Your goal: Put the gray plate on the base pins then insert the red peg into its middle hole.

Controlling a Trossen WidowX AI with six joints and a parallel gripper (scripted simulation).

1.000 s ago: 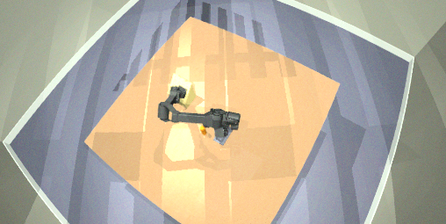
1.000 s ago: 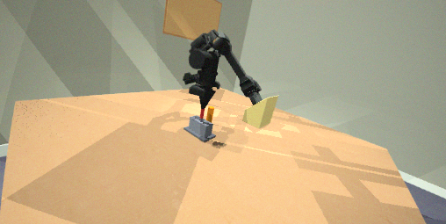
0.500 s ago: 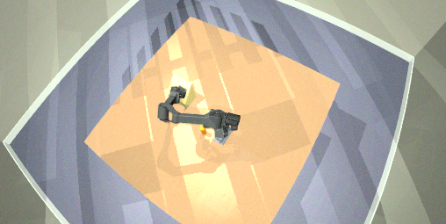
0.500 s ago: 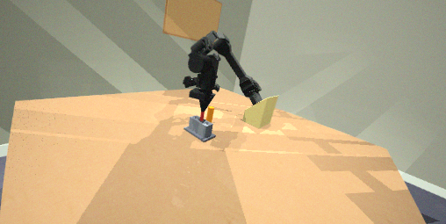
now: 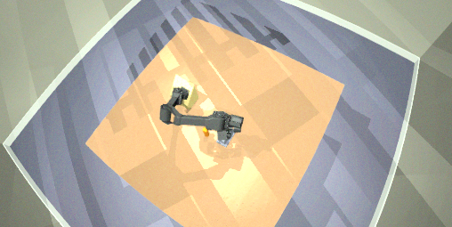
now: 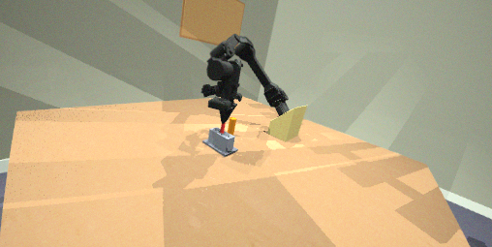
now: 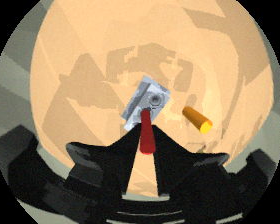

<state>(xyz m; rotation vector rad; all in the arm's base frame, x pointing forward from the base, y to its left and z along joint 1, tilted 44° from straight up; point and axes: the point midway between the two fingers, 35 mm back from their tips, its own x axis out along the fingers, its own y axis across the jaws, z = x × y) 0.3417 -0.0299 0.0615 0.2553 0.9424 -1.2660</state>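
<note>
Now: the red peg right at my gripper tip. The rest, counted from my gripper tip: base: 90 mm below; then gray plate: 50 mm below; then orange cylinder: 100 mm behind, 50 mm to the right, 60 mm below.
</note>
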